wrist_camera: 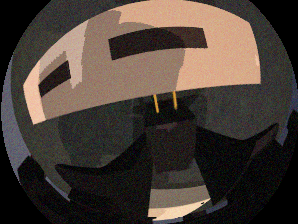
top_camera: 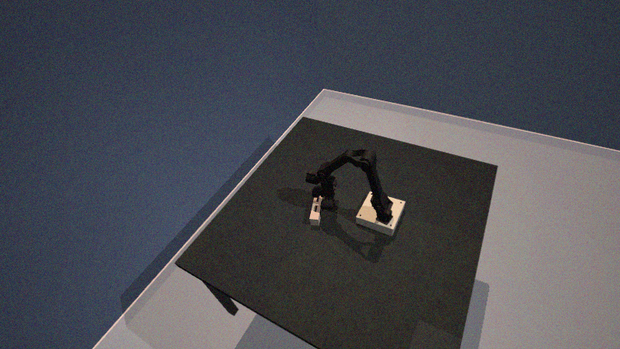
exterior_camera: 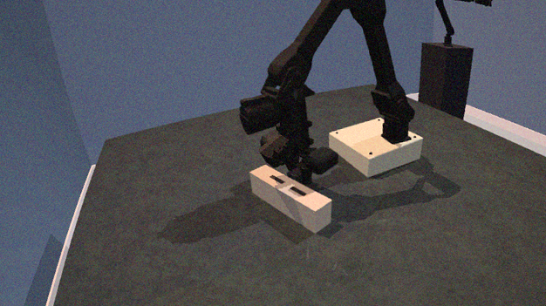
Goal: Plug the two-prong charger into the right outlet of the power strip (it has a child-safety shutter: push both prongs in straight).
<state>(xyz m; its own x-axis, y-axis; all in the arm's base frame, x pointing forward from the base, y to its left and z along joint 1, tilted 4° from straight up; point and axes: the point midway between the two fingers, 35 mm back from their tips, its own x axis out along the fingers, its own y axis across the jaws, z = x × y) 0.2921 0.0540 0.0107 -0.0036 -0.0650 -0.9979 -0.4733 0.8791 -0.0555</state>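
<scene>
Right now my gripper tip is 20 mm short of the dark charger, 10 mm to the right of it and 10 mm below it.
</scene>
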